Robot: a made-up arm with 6 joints.
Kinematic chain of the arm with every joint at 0, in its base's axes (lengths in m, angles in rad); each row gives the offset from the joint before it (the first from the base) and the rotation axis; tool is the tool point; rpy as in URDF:
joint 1: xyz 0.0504 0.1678 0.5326 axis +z
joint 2: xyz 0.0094 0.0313 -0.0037 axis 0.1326 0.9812 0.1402
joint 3: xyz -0.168 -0.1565 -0.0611 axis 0.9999 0 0.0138
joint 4: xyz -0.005 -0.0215 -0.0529 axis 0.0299 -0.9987 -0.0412
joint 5: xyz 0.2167 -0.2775 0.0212 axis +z
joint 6: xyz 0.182 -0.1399 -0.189 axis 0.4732 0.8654 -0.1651
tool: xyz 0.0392 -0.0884 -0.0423 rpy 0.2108 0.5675 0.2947
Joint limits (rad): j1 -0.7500..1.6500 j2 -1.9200..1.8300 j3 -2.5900..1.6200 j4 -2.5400..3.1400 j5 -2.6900..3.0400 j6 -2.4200..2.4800
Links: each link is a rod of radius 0.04 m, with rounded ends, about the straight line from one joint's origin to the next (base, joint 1, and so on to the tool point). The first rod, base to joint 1, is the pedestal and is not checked.
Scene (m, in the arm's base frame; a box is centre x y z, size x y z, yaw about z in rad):
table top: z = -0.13
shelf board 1: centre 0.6 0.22 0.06 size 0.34 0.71 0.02 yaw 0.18
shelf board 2: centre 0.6 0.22 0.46 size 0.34 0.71 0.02 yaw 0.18
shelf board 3: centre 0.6 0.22 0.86 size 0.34 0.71 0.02 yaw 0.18
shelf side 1: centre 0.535 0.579 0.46 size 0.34 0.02 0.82 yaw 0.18
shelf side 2: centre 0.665 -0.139 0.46 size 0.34 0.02 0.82 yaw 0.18
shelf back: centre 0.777 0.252 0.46 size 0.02 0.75 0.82 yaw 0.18
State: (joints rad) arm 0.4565 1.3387 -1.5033 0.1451 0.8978 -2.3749
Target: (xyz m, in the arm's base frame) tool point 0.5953 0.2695 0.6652
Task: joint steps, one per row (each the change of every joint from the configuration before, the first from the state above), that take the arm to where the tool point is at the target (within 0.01 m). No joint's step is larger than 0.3 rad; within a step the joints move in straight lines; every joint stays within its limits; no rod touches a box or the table.
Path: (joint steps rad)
1: -0.2266 -0.1209 0.1584 -0.1431 0.0839 -0.0225
2: -0.2267 -0.1209 0.1583 -0.1431 0.0839 -0.0226
3: 0.0860 -0.2432 -0.1176 0.1157 0.0785 0.0040
4: 0.0860 -0.2432 -0.1177 0.1158 0.0785 0.0039
5: 0.0860 -0.2433 -0.1177 0.1158 0.0785 0.0040
6: 0.0860 -0.2432 -0.1177 0.1157 0.0785 0.0039
7: 0.0860 -0.2432 -0.1177 0.1158 0.0785 0.0040
8: 0.1112 0.2119 0.0119 -0.2232 -0.2937 0.0625
9: 0.1112 0.2119 0.0120 -0.2232 -0.2937 0.0625
10: 0.1112 0.2119 0.0119 -0.2232 -0.2937 0.0625
11: 0.1112 0.2119 0.0119 -0.2232 -0.2938 0.0625

